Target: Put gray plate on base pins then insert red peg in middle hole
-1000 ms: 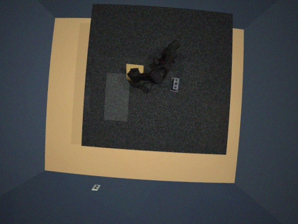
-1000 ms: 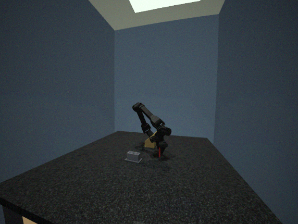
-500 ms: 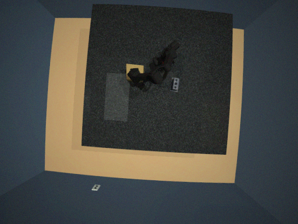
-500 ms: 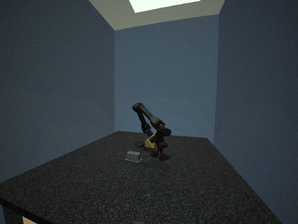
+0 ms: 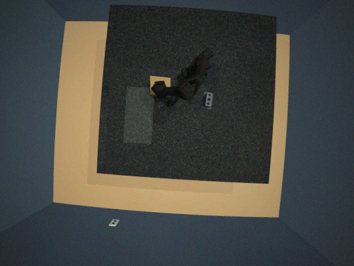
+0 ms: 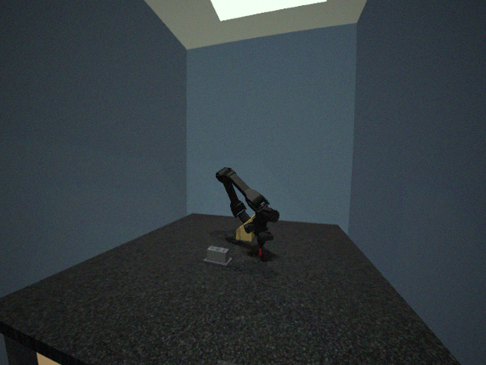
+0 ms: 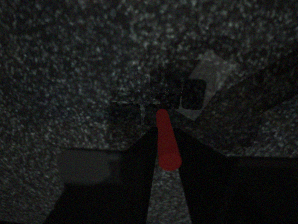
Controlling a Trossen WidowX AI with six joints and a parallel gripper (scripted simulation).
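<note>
My gripper tip is 19 cm to the left of the gray plate and 9 cm short of it. The rest, counted from my gripper tip: red peg (right at my gripper tip).
</note>
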